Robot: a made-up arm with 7 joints. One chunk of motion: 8 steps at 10 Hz.
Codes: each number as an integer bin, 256 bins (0 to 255) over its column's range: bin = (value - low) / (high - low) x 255, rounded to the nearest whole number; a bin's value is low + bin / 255 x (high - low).
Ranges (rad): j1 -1.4..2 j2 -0.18..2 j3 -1.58..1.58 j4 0..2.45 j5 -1.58..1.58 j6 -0.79..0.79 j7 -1.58..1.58
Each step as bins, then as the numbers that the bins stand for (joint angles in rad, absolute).
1 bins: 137 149 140 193 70 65 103
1 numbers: 0.4267 1.0938 0.1549 1.8543 -0.7125 -0.3873 -0.3036
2 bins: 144 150 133 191 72 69 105
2 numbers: 0.5200 1.1024 0.0682 1.8351 -0.6878 -0.3625 -0.2788
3 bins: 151 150 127 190 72 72 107
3 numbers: 0.6133 1.1024 -0.0062 1.8255 -0.6878 -0.3439 -0.2540
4 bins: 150 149 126 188 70 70 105
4 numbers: 0.6000 1.0938 -0.0186 1.8063 -0.7125 -0.3563 -0.2788
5 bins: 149 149 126 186 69 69 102
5 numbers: 0.5867 1.0938 -0.0186 1.7871 -0.7249 -0.3625 -0.3160
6 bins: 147 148 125 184 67 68 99
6 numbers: 0.5600 1.0853 -0.0310 1.7678 -0.7497 -0.3687 -0.3532
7 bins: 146 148 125 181 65 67 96
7 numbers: 0.5467 1.0853 -0.0310 1.7390 -0.7745 -0.3749 -0.3904
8 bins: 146 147 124 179 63 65 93
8 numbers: 0.5467 1.0767 -0.0434 1.7198 -0.7993 -0.3873 -0.4275
